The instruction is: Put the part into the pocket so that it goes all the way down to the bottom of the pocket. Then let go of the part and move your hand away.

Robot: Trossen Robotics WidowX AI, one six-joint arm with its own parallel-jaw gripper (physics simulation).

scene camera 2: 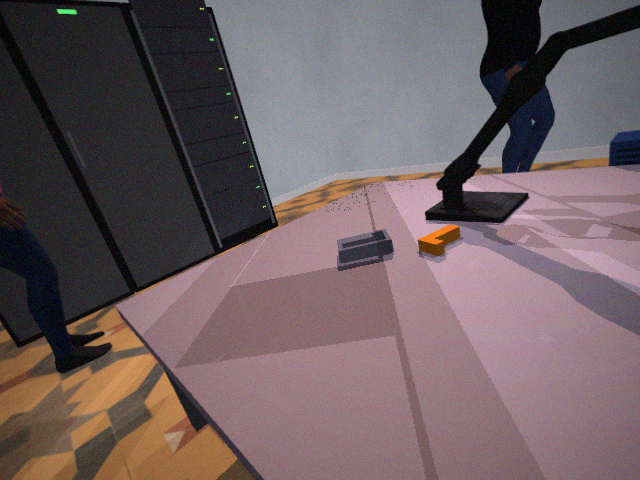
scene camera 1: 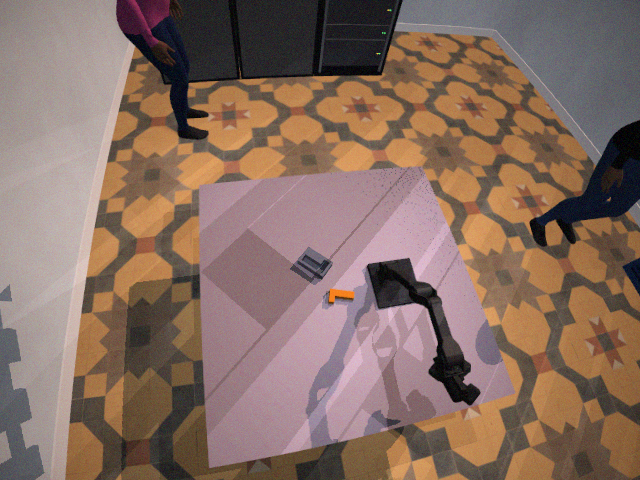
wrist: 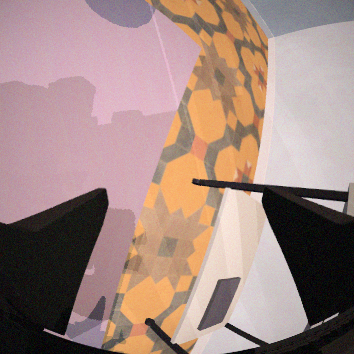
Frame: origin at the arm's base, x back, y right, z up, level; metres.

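Seen in the pictures: gripper, fingertip midpoint: [wrist: 186, 195]; arm's base, link origin: [scene camera 2: 453, 205] [scene camera 1: 384, 272].
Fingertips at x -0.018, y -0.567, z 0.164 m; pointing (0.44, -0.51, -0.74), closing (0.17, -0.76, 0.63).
Observation:
Pixels of each thing's top centre, then the offset from my fingertips to it. Level surfaces: height alone.
- orange L-shaped part, top centre: [scene camera 2: 443, 234] [scene camera 1: 341, 296] dx -0.223, dy +0.528, dz -0.158 m
- grey pocket block, top centre: [scene camera 2: 362, 239] [scene camera 1: 315, 261] dx -0.274, dy +0.726, dz -0.151 m
- pink table, surface height: dz -0.187 m
The orange L-shaped part [scene camera 1: 343, 295] [scene camera 2: 445, 235] lies flat on the pink table, apart from the pocket block and near the arm's base. The grey pocket block [scene camera 1: 310, 251] [scene camera 2: 364, 253] sits beyond the part, with its dark recess facing up and no part in it. My gripper [scene camera 1: 467, 395] [wrist: 186, 195] is open with nothing between its fingers. It is raised near the table's front right corner in scene camera 1, far from the part and the block. Scene camera 2 does not show the gripper. The wrist view does not show the part or the block.
The arm's black base plate [scene camera 1: 392, 297] [scene camera 2: 478, 206] stands on the pink table [scene camera 1: 242, 413] [scene camera 2: 310, 403] [wrist: 45, 45], beside the part. Dark cabinets [scene camera 1: 276, 38] [scene camera 2: 98, 144] and two standing people are beyond the table. The wrist view shows the table's edge and patterned floor [wrist: 200, 115].

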